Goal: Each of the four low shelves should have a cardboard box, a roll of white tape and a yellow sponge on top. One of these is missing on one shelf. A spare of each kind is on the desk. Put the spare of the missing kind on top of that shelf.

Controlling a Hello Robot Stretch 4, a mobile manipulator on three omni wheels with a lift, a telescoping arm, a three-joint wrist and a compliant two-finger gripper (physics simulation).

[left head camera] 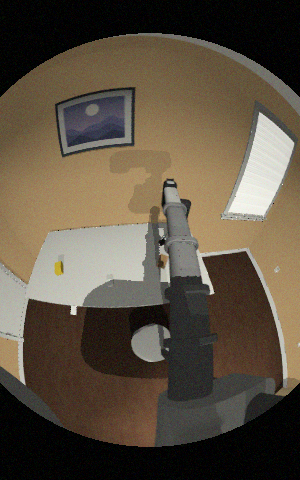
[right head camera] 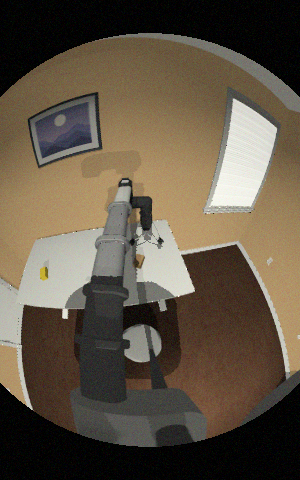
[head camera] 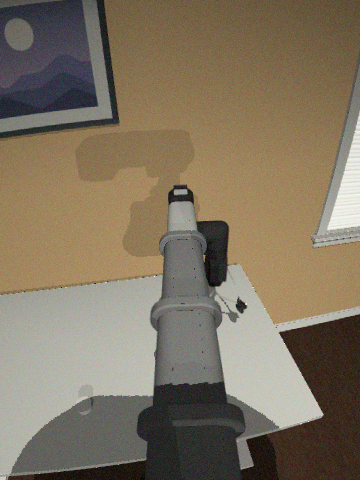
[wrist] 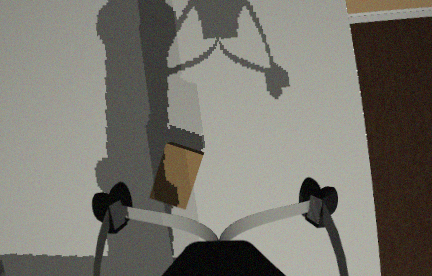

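Seen in the pictures: gripper, fingertip midpoint: (right head camera: 145, 243) (wrist: 215, 196); robot's base, link origin: (left head camera: 151, 341) (right head camera: 140, 341).
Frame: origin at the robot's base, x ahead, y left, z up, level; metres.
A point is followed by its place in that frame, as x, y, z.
Note:
A brown cardboard box (wrist: 186, 172) {0.613, -0.045, 0.742} (right head camera: 139, 260) {0.592, -0.039, 0.742} lies on the white desk (wrist: 310, 125) {0.685, -0.259, 0.693} (right head camera: 60, 260) {0.616, 0.666, 0.693} (left head camera: 100, 250) {0.688, 0.471, 0.692} (head camera: 50, 340) {0.664, 0.549, 0.693}, near its right end. My gripper (wrist: 215, 196) {0.615, -0.088, 0.899} (right head camera: 146, 241) {0.615, -0.088, 0.899} is open and empty above the desk. In the wrist view the box lies below and beyond the fingers, left of their middle and nearer the left fingertip. A yellow sponge (left head camera: 59, 268) {0.449, 0.761, 0.737} (right head camera: 44, 273) {0.453, 0.760, 0.734} stands near the desk's left end. The white tape roll (head camera: 85, 405) {0.409, 0.323, 0.717} is on the desk between them, in shadow near the front edge. The four low shelves cannot be made out.
The wall with a framed picture (head camera: 50, 65) {1.015, 0.403, 1.620} (left head camera: 95, 122) {1.008, 0.459, 1.612} stands behind the desk. A window (left head camera: 262, 165) {1.221, -1.041, 1.470} (right head camera: 245, 155) {1.227, -1.084, 1.463} is at the right. Brown floor (left head camera: 245, 320) {0.088, -1.282, -0.027} (right head camera: 225, 310) {0.224, -1.076, -0.028} lies right of the desk. The arm's shadow falls across the desk and part of the box.

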